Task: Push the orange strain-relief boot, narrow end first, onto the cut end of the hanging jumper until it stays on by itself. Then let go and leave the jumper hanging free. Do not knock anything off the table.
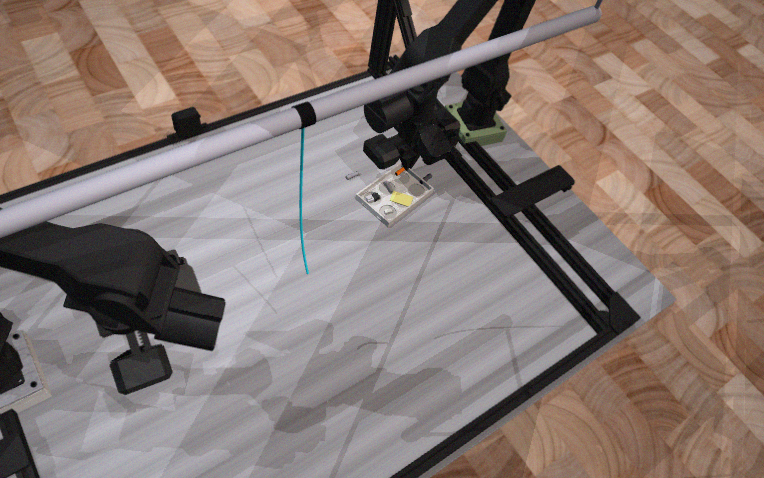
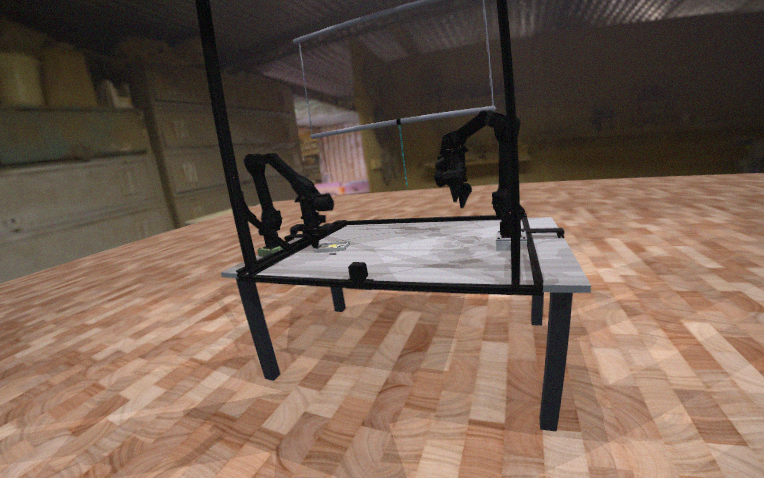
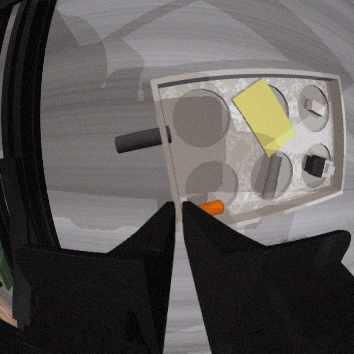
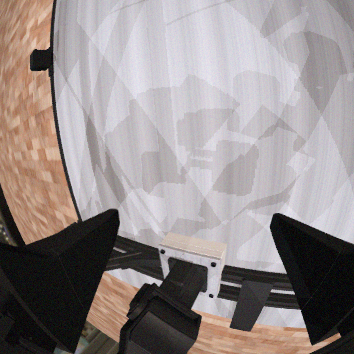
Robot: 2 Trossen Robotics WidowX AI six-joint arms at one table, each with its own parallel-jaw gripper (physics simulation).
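Places are measured from the left arm's base along level axes (x ahead, y right, z down), in metres.
Pixels of known places: left gripper, fingertip midpoint: point(image 1: 407, 168) point(image 2: 316, 248) point(image 3: 177, 208); right gripper, fingertip midpoint: point(image 2: 458, 205) point(image 4: 198, 220); left arm's base at its link origin: point(image 1: 476, 117) point(image 2: 273, 246); right arm's base at its link origin: point(image 4: 187, 274).
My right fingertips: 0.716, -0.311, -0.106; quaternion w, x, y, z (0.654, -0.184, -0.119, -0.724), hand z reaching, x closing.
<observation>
For each thing: its top centre in the pictures, then the offset to it from my right fingertips, as dx, dy, dz. "spot": a spot on its surface instead.
- orange boot at its top centre: point(image 3: 202, 213) point(image 1: 400, 169) -0.515, +0.234, +0.127
- pale parts tray at a spot on its surface: point(image 3: 337, 140) point(image 1: 371, 208) spot: -0.428, +0.164, +0.130
- teal jumper at a spot on its surface: point(image 1: 301, 204) point(image 2: 403, 156) spot: -0.227, -0.026, -0.197
- yellow card at its top centre: point(image 3: 267, 116) point(image 1: 401, 198) -0.492, +0.172, +0.133
- grey cylinder at its top centre: point(image 3: 275, 178) -0.477, +0.204, +0.128
- black connector at its top centre: point(image 3: 324, 168) point(image 1: 373, 196) -0.439, +0.187, +0.127
- dark cylinder at its top centre: point(image 3: 141, 139) -0.556, +0.202, +0.125
The orange boot point(image 1: 399, 171) point(image 3: 211, 207) lies in the near corner of the pale parts tray point(image 1: 372, 212) point(image 3: 337, 140). My left gripper point(image 1: 405, 167) point(image 2: 314, 244) point(image 3: 177, 208) is down at that corner with its fingers almost together. The tray's wall shows in the slit between them. The boot sticks out beside the right-hand finger, not between the fingers, and its near end is hidden. The teal jumper point(image 1: 301, 204) point(image 2: 402, 156) hangs free from the grey rod point(image 1: 427, 71) point(image 2: 404, 120). My right gripper point(image 2: 461, 196) point(image 4: 198, 220) is open and empty, high above the table.
The tray also holds a yellow card point(image 1: 402, 198) point(image 3: 263, 116), a grey cylinder point(image 3: 271, 175) and a black connector point(image 3: 315, 165). A dark cylinder point(image 3: 138, 140) lies just outside the tray wall. Black frame rails point(image 1: 532, 237) edge the table, and a green mount point(image 1: 482, 135) sits at the left arm's base.
</observation>
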